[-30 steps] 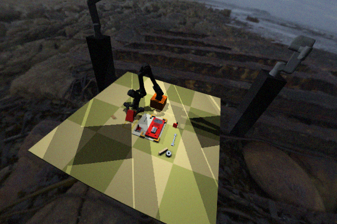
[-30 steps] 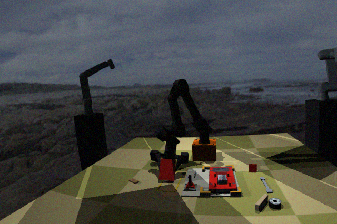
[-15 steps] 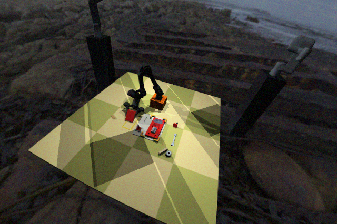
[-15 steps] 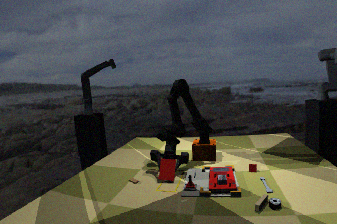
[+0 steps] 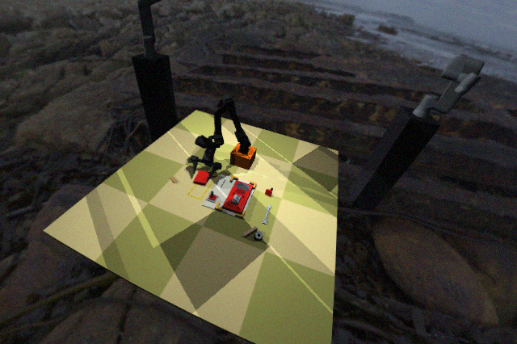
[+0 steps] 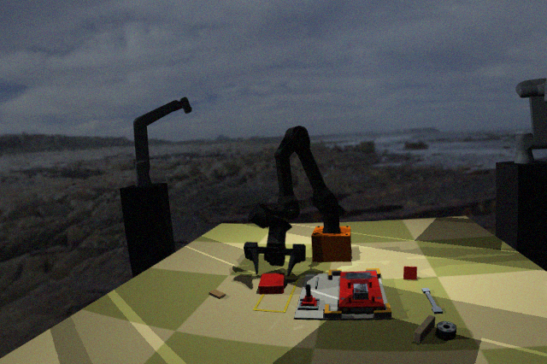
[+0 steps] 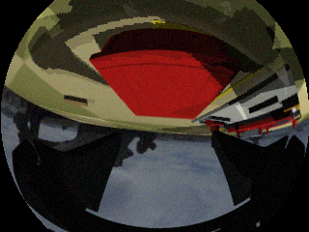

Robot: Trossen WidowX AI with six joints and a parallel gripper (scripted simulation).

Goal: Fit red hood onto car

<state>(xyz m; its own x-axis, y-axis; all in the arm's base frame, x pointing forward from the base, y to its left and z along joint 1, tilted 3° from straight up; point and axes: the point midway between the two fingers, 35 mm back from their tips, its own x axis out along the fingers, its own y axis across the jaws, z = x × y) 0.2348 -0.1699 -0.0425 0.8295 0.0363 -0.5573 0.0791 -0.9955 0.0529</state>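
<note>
The red hood lies 3 cm below my gripper tip, 2 cm behind it and 1 cm to the right of it. Round my gripper tip: grey engine block: 25 cm to the left, 8 cm ahead, 2 cm below; then red upright piece: 11 cm to the left, 9 cm ahead, 1 cm below; then tan block: 16 cm to the right, 5 cm ahead, 4 cm below.
</note>
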